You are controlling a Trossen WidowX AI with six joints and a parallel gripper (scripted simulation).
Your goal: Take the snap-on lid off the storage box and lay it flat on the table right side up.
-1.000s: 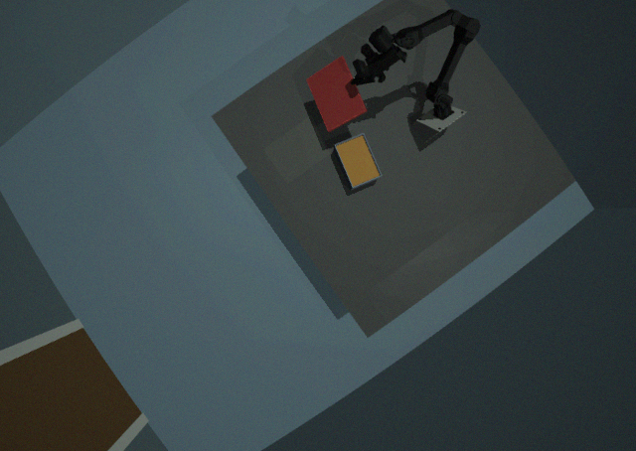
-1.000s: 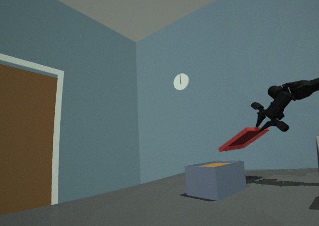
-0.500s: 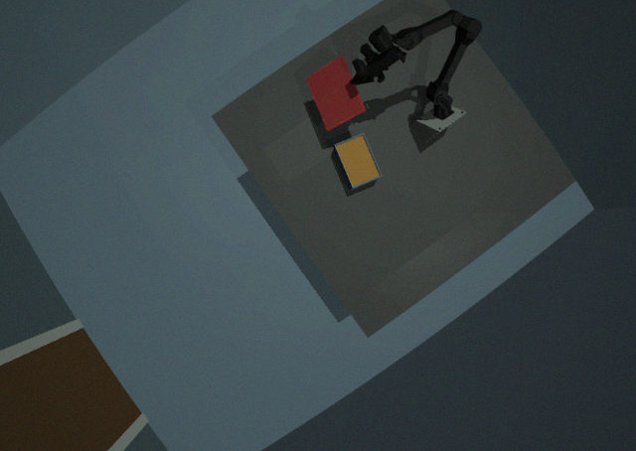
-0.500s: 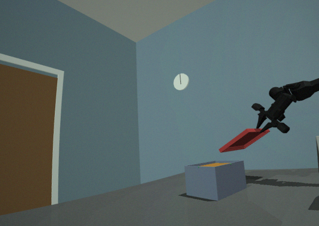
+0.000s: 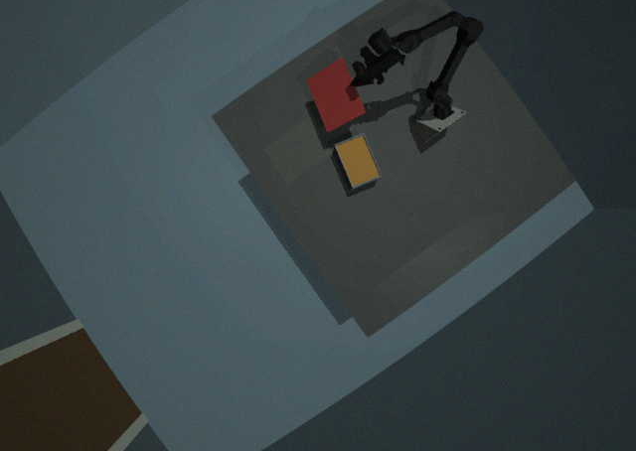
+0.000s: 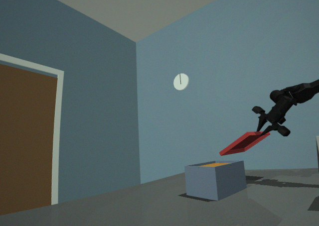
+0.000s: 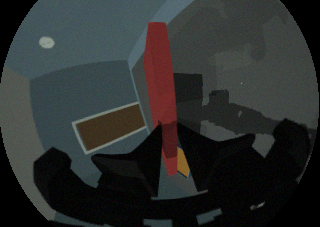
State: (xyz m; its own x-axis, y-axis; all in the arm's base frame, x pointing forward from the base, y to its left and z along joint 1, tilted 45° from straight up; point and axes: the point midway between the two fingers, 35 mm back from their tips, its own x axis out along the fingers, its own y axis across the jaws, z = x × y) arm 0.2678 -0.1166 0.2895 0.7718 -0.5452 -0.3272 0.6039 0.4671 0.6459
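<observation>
Right now the lid is 70 mm ahead of my gripper tip, 20 mm to the right of it and 30 mm below it. Round my gripper tip: blue-grey storage box: 130 mm ahead, 260 mm to the left, 160 mm below.
</observation>
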